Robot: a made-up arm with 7 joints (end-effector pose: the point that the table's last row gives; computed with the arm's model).
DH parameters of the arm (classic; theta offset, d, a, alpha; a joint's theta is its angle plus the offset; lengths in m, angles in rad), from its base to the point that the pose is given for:
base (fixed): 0 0.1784 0.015 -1.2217
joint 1: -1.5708 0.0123 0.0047 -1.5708
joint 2: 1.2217 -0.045 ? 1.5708
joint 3: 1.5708 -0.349 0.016 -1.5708
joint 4: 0 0.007 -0.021 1.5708
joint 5: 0 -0.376 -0.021 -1.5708
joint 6: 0 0.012 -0.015 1.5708
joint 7: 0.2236 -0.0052 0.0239 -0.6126
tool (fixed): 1.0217 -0.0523 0 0
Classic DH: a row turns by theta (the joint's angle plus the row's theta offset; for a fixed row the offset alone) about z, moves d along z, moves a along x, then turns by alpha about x.
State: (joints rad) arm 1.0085 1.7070 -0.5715 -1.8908 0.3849 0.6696 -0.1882
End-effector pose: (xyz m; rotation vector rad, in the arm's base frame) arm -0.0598 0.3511 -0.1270 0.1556 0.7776 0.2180
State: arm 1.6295 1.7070 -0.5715 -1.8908 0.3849 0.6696 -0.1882
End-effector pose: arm -0.2827 0.3102 -0.0146 0.1373 1.3771 0.3819
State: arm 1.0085 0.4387 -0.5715 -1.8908 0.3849 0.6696 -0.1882
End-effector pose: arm -0.0627 -0.0446 -0.2729 -0.9190 0.4680 0.8884
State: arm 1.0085 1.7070 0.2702 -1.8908 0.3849 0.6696 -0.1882
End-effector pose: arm 0.2649 0.3793 0.0091 0.2606 -0.0566 0.1371
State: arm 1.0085 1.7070 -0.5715 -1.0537 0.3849 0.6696 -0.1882
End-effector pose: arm -0.1199 0.6539 0.0251 0.9438 0.7976 0.5588
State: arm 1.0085 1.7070 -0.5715 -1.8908 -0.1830 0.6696 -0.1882
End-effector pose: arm -0.0393 0.3669 -0.1270 0.3915 0.6571 -0.3005
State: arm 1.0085 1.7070 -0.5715 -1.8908 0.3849 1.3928 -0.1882
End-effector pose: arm -0.0737 0.3730 -0.1039 0.7932 1.0730 0.4355
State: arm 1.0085 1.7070 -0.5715 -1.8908 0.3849 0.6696 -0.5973
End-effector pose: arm -0.0724 0.3568 -0.1196 0.1999 0.9343 -0.1699
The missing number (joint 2, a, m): -0.021
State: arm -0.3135 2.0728 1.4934 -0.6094 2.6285 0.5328 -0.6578
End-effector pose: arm -0.1362 0.4599 0.7475 -2.2501 -1.8172 -0.9001
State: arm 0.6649 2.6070 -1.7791 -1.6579 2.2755 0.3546 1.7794
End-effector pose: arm -0.1823 0.4835 0.4053 -0.6835 1.8672 -2.0507
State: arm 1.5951 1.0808 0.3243 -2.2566 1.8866 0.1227 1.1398
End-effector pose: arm 0.0144 0.2831 -0.0522 1.4912 0.3373 -2.4680
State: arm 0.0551 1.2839 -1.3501 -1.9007 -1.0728 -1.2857 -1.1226
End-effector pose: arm 0.0153 0.1376 -0.2586 -1.0795 -0.6594 -2.7467
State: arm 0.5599 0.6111 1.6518 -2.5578 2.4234 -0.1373 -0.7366
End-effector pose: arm -0.0043 0.2046 0.3713 -1.4597 -2.1303 -0.3645
